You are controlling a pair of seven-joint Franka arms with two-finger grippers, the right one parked.
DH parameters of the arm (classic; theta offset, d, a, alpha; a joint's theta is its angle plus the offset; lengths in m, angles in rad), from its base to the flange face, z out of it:
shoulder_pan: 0 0.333 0 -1.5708
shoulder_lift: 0 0 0 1.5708
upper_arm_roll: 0 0.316 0.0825 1.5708
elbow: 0 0 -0.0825 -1.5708
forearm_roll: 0 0.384 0 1.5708
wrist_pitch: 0 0 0.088 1.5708
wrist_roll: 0 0.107 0 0
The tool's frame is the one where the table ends.
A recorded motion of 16 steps. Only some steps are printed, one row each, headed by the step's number.
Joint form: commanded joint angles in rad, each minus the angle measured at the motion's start. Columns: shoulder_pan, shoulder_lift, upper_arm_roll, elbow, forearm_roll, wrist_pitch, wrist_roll.
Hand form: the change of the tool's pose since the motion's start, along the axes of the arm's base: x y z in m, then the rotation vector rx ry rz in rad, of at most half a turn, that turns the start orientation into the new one. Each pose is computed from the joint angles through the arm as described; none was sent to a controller.
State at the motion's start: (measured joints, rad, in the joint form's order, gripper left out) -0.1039 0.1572 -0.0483 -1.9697 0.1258 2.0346 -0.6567
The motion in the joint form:
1: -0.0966 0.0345 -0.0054 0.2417 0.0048 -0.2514 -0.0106
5: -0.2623 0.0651 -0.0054 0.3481 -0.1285 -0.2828 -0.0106
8: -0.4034 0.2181 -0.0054 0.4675 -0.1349 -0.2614 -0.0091
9: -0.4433 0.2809 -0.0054 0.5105 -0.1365 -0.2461 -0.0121
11: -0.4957 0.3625 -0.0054 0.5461 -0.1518 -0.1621 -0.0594
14: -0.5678 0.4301 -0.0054 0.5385 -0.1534 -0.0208 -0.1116
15: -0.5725 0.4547 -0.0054 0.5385 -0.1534 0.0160 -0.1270
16: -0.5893 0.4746 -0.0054 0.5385 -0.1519 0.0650 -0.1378
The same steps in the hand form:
1: 0.0139 -0.0590 0.0712 0.0247 0.0369 -0.0647
5: -0.0061 -0.1705 0.0991 -0.1084 0.0316 -0.1890
8: -0.0123 -0.2678 0.0589 -0.1147 0.0557 -0.3265
9: -0.0140 -0.2977 0.0383 -0.1159 0.0637 -0.3612
11: -0.0174 -0.3397 0.0056 -0.1436 0.0366 -0.3592
14: -0.0360 -0.3891 -0.0337 -0.1749 -0.0176 -0.3755
15: -0.0349 -0.3942 -0.0481 -0.1811 -0.0281 -0.3635
16: -0.0389 -0.4064 -0.0580 -0.1954 -0.0526 -0.3693

